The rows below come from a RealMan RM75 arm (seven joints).
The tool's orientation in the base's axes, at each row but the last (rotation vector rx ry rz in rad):
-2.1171, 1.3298, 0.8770
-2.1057, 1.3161, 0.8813
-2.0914, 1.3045, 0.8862
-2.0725, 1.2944, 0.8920
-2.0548, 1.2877, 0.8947
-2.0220, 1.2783, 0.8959
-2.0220, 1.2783, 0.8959
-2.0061, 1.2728, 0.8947
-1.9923, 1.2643, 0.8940
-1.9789, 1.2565, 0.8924
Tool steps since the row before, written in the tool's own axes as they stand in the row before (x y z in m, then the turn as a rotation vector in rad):
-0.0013, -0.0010, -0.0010, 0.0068, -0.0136, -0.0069
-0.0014, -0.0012, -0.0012, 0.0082, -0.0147, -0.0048
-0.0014, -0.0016, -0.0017, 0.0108, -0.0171, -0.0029
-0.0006, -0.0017, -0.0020, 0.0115, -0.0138, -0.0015
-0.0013, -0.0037, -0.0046, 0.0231, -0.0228, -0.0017
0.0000, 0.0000, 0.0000, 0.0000, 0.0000, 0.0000
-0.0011, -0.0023, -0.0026, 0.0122, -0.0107, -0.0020
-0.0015, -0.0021, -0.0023, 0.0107, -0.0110, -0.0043
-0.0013, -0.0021, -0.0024, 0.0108, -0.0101, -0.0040
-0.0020, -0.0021, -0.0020, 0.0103, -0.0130, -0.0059
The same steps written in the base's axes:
0.0008, 0.0005, 0.0017, 0.0164, -0.0033, 0.0005
0.0010, 0.0005, 0.0019, 0.0173, -0.0022, -0.0018
0.0014, 0.0002, 0.0023, 0.0198, -0.0014, -0.0048
0.0019, -0.0004, 0.0019, 0.0167, -0.0020, -0.0065
0.0041, -0.0012, 0.0043, 0.0287, -0.0051, -0.0145
0.0000, 0.0000, 0.0000, 0.0000, 0.0000, 0.0000
0.0024, -0.0005, 0.0027, 0.0142, -0.0040, -0.0071
0.0020, -0.0002, 0.0028, 0.0145, -0.0049, -0.0045
0.0020, -0.0005, 0.0027, 0.0136, -0.0050, -0.0049
0.0017, 0.0002, 0.0031, 0.0165, -0.0053, -0.0030

